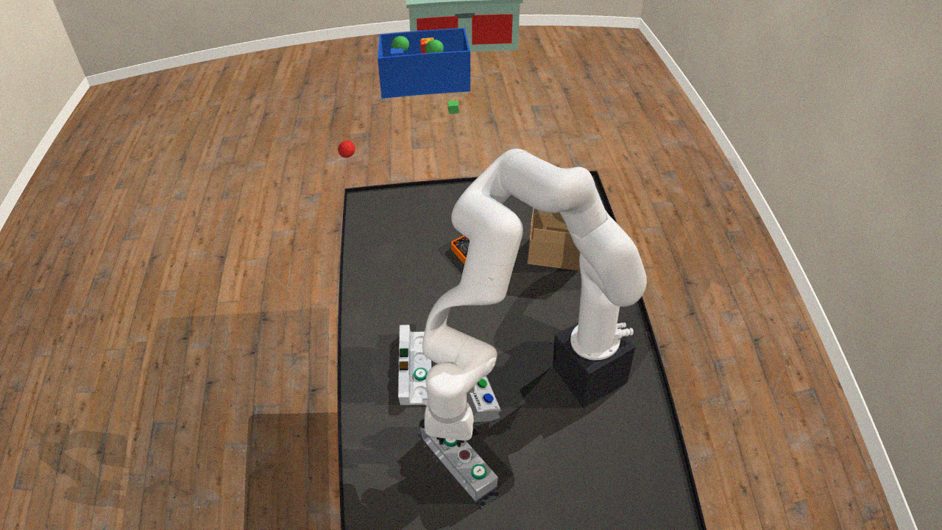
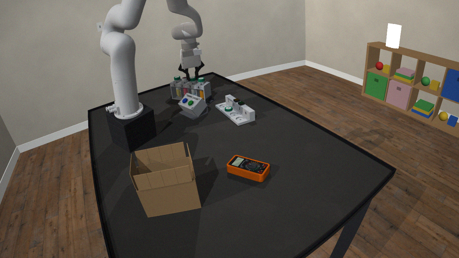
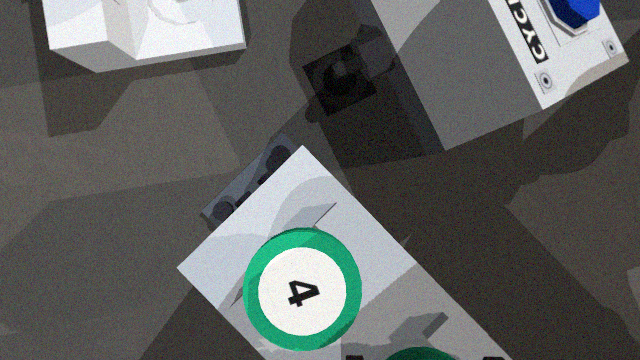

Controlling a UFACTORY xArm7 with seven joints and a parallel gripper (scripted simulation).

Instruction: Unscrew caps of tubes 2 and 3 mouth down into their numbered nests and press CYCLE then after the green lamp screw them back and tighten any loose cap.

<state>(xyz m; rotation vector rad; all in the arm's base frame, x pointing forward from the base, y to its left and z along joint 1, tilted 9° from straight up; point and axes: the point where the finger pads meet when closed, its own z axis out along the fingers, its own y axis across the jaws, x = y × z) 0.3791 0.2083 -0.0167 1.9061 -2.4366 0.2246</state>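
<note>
Right now my hand is 5 cm to the left of the cap, 3 cm short of it and 1 cm above it. Round my hand: blue key 12 cm to the right, 10 cm behind, 6 cm below; green key 17 cm to the right, 9 cm behind, 6 cm below; key housing 15 cm to the right, 8 cm below, 8 cm behind.
</note>
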